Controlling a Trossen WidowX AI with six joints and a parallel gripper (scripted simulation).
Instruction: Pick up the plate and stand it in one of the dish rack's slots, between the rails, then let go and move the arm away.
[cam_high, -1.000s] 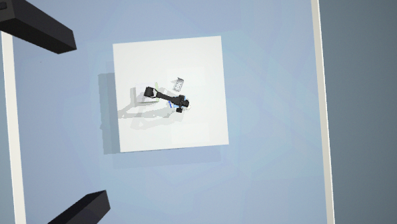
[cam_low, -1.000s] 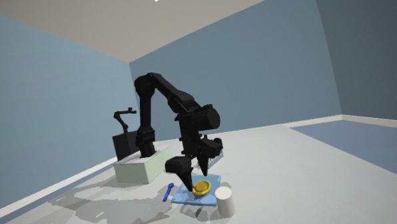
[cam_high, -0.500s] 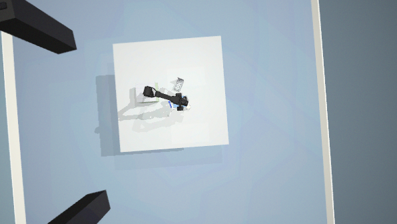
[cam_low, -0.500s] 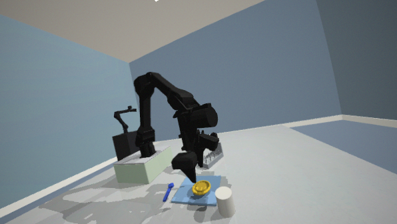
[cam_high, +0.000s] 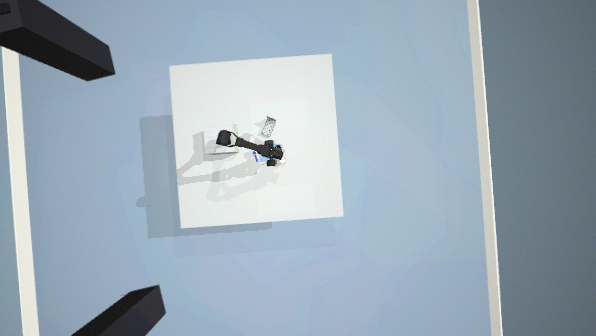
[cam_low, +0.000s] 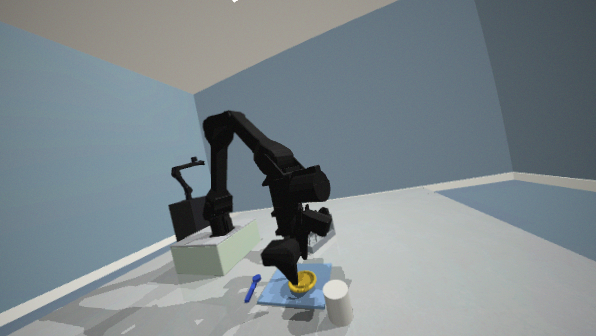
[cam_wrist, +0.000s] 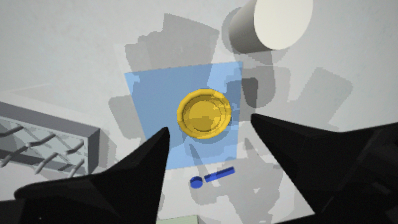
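The yellow plate is 3 cm below my gripper tip. The rest, counted from my gripper tip: white cup: 7 cm ahead, 7 cm to the right, 2 cm below; then dish rack: 2 cm ahead, 22 cm to the left, 2 cm below; then blue spoon: 14 cm behind, 3 cm to the left, 4 cm below.
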